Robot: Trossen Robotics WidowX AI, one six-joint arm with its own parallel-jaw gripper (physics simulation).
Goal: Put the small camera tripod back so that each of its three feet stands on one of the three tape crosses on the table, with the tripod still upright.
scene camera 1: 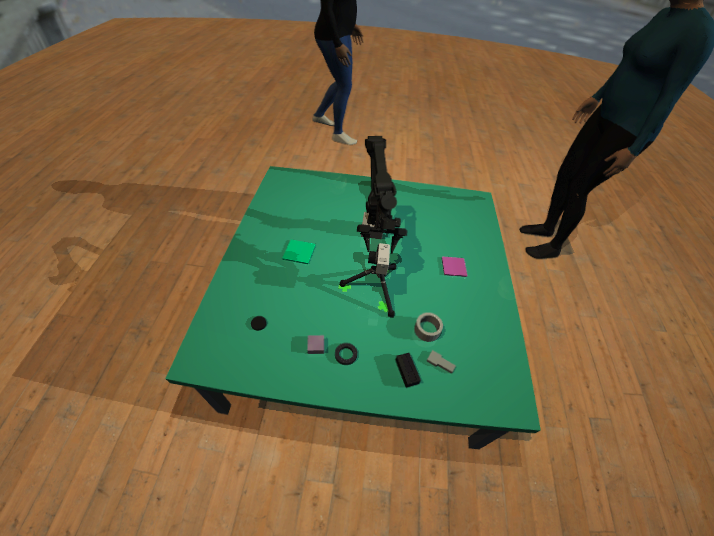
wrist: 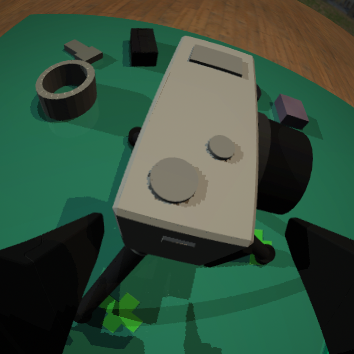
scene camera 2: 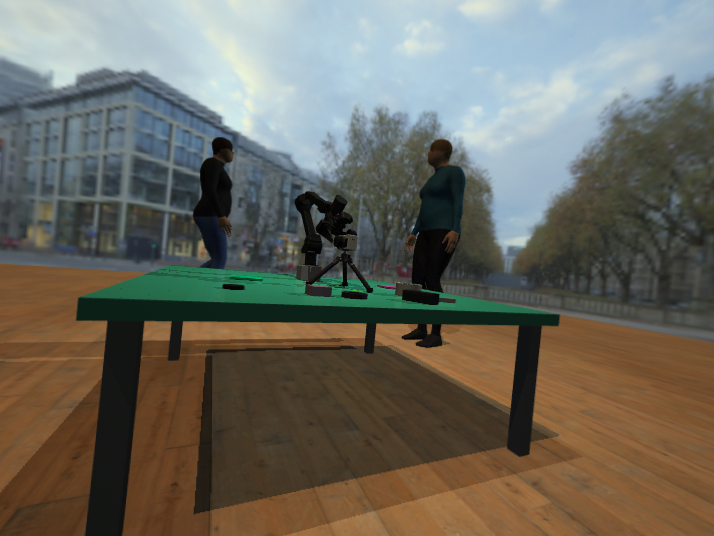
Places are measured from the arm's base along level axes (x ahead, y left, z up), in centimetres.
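Pixels of known places: gripper, fingertip midpoint: (scene camera 1: 380,252) (wrist: 199,226); arm's base at its link origin: (scene camera 1: 374,219) (scene camera 2: 310,265).
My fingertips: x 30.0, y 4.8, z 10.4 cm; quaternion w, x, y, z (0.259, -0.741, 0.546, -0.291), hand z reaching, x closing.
Ahead of a thing's pixels: the offset from my fingertips to its top centre. "spot": to the spot under its first point.
The tripod (scene camera 1: 386,295) (scene camera 2: 358,276) (wrist: 112,280) stands upright, with a pale camera (scene camera 1: 383,253) (scene camera 2: 346,242) (wrist: 200,115) on top. Green tape crosses show at the left foot {spot: dy -12.4, dx +5.5, dz -16.9 cm} (scene camera 1: 344,287) (wrist: 260,245), front foot {spot: dy +4.3, dx +12.1, dz -17.9 cm} (scene camera 1: 382,306) and rear foot {spot: dy +2.3, dx -7.2, dz -17.8 cm} (wrist: 121,312). The rear foot is beside its cross in the wrist view. The left foot overlaps its cross's edge there. The front foot is past its cross in scene camera 1, and the camera hides that cross in the wrist view. My gripper (scene camera 1: 381,245) (wrist: 199,226) is open and empty, its fingertips either side of the camera's rear end.
Toward the front lie a grey ring {dy +22.7, dx +19.8, dz -13.1 cm} (scene camera 1: 417,328) (wrist: 67,106), a black block {dy +16.0, dx +38.1, dz -14.4 cm} (scene camera 1: 408,369) (wrist: 144,47), a grey stepped piece {dy +28.3, dx +32.9, dz -16.4 cm} (scene camera 1: 441,361) (wrist: 82,51), a mauve block {dy -17.7, dx +34.2, dz -15.1 cm} (scene camera 1: 315,344) (wrist: 291,110), a black ring and a black disc {dy -41.4, dx +29.3, dz -16.9 cm} (scene camera 1: 258,323). Green {dy -35.9, dx -9.6, dz -17.0 cm} (scene camera 1: 299,251) and magenta {dy +34.2, dx -15.1, dz -17.0 cm} (scene camera 1: 454,266) squares flank the tripod.
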